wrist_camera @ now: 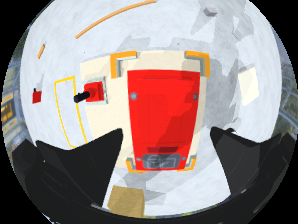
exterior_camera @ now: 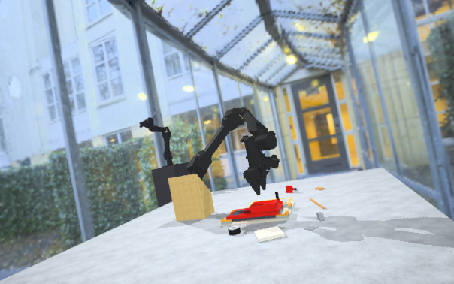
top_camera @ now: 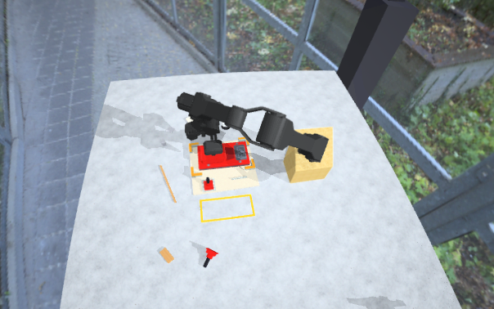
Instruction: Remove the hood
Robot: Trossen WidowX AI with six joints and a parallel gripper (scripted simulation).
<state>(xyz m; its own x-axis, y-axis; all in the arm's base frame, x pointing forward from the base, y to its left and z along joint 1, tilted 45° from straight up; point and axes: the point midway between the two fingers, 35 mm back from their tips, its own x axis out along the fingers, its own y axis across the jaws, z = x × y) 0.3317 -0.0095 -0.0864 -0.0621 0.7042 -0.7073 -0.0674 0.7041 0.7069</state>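
My gripper tip is now 50 mm above the red hood. Also, from my gripper tip: black wheel (170 mm to the right, 80 mm below, 60 mm behind); white slab (210 mm to the right, 80 mm below, 70 mm ahead); orange stick (180 mm ahead, 100 mm to the left, 90 mm below).
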